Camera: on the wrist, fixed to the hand. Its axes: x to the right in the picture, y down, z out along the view.
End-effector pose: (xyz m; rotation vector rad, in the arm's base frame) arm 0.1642 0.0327 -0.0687 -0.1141 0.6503 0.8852
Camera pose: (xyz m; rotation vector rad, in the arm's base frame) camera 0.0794 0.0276 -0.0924 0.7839 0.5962 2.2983
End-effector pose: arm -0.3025 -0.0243 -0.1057 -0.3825 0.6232 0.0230
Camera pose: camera -0.3682 0.0088 -0.1544 0.4034 0.6128 1.4837
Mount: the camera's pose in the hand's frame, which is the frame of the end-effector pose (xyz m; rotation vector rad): -0.0286 0.0563 -0.0616 0.2150 -0.1724 1.5983
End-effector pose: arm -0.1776 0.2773 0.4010 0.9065 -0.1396 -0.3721
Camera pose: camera -0.1729 0.3650 0.4088 0.7223 -0.9893 1.0716
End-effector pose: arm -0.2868 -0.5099 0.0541 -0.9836 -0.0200 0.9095
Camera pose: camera -0.3174 -0.5597 -0.0120 -0.5700 0.8019 2.3742
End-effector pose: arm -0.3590 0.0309 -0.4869 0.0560 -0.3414 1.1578
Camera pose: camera -0.4056 0.0418 -0.5610 0.0699 -0.4006 2.7844
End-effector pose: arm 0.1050 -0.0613 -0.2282 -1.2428 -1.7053 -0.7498
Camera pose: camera 0.1801 -0.1076 -0.2282 -1.9617 -0.4280 0.5012
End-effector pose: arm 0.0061 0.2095 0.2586 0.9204 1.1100 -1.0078
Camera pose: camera 0.0397 0.2885 0.2788 1.4236 -0.0975 0.1606
